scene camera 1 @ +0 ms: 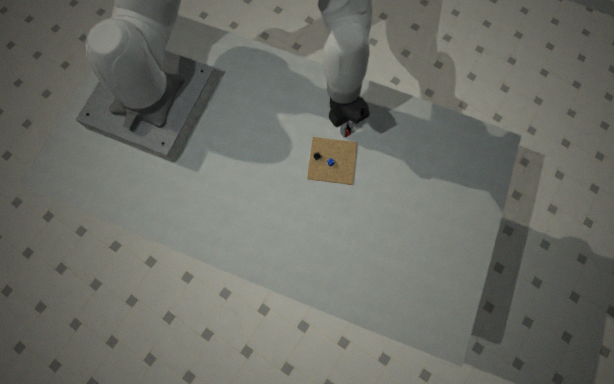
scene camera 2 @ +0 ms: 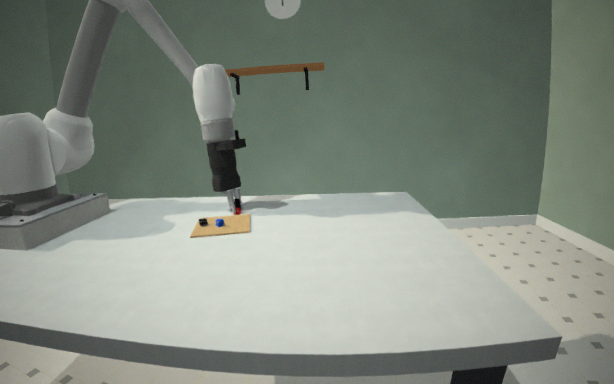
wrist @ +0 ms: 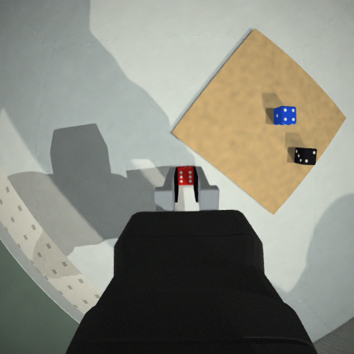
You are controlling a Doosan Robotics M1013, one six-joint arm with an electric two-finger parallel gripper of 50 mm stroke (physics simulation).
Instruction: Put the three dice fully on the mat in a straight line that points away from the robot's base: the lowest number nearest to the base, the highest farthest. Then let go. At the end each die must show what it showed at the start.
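Seen in the pictures: gripper, between the fingertips: (scene camera 1: 346,132) (scene camera 2: 236,211); arm's base, origin of its link: (scene camera 1: 148,95) (scene camera 2: 32,207).
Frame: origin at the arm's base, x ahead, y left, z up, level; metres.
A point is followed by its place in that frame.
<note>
My gripper (scene camera 1: 347,131) @[x 0.615, y 0.086, z -0.058 m] (scene camera 2: 235,207) @[x 0.615, y 0.086, z -0.058 m] (wrist: 185,177) is shut on the red die (scene camera 1: 348,133) @[x 0.623, y 0.082, z -0.050 m] (scene camera 2: 237,211) @[x 0.620, y 0.076, z -0.056 m] (wrist: 186,176), which shows six pips in the wrist view. The die is at or very near table height, just off the mat (scene camera 1: 341,174) @[x 0.639, y -0.050, z -0.062 m] (scene camera 2: 235,227) @[x 0.640, y -0.042, z -0.061 m] (wrist: 225,95); contact with the table cannot be told. The blue die (scene camera 1: 331,162) @[x 0.599, y -0.028, z -0.046 m] (scene camera 2: 219,223) @[x 0.599, y -0.034, z -0.053 m] (wrist: 286,115), four pips up, lies on the mat. The black die (scene camera 1: 317,156) @[x 0.553, y -0.022, z -0.045 m] (scene camera 2: 202,222) @[x 0.553, y -0.028, z -0.051 m] (wrist: 305,156) lies on the mat closer to the base; its top appears to show two pips.
The robot's base plate (scene camera 1: 150,132) @[x 0.058, y -0.113, z 0.000 m] (scene camera 2: 60,220) @[x 0.145, y -0.050, z -0.028 m] stands at the left of the table (scene camera 1: 300,240) @[x 0.579, y -0.279, z -0.065 m] (scene camera 2: 320,285) @[x 0.829, y -0.315, z -0.065 m]. A wooden shelf (scene camera 2: 280,69) is on the back wall. The arm's shadows fall across the table beside the mat.
</note>
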